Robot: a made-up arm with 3 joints. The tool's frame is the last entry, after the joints.
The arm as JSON. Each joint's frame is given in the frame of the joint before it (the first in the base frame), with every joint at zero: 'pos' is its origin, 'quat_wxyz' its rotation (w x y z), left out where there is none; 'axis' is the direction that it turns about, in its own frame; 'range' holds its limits. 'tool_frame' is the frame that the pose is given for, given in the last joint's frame.
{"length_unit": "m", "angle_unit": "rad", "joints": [
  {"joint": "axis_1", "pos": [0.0, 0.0, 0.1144], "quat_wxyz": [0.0, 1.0, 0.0, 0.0], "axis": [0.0, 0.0, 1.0], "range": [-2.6, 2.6]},
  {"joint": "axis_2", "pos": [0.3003, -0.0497, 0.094], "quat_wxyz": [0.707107, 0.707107, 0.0, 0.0], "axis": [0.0, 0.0, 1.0], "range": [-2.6, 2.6]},
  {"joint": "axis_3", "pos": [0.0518, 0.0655, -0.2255], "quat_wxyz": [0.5, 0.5, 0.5, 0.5], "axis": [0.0, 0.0, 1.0], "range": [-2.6, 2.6]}
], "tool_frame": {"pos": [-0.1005, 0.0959, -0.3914], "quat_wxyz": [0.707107, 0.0, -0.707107, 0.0]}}
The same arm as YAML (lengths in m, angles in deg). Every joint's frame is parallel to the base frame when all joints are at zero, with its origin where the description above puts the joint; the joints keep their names.
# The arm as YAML. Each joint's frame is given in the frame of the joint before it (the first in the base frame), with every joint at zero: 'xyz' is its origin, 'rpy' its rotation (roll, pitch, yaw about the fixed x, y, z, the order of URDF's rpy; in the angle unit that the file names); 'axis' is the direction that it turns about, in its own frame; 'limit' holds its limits. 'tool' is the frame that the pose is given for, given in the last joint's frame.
units:
  length: m
  angle: deg
joints:
  - name: axis_1
    type: revolute
    origin:
      xyz: [0.0, 0.0, 0.1144]
      rpy: [0.0, 0.0, 0.0]
    axis: [0.0, 0.0, -1.0]
    limit:
      lower: -148.97
      upper: 148.97
  - name: axis_2
    type: revolute
    origin:
      xyz: [0.3003, 0.0497, -0.094]
      rpy: [0.0, 0.0, 0.0]
    axis: [0.0, 1.0, 0.0]
    limit:
      lower: -148.97
      upper: 148.97
  - name: axis_3
    type: revolute
    origin:
      xyz: [0.0518, -0.2255, -0.0655]
      rpy: [0.0, 0.0, 0.0]
    axis: [1.0, 0.0, 0.0]
    limit:
      lower: -148.97
      upper: 148.97
tool:
  origin:
    xyz: [-0.3914, 0.0959, 0.1005]
    rpy: [0.0, 0.0, 0.0]

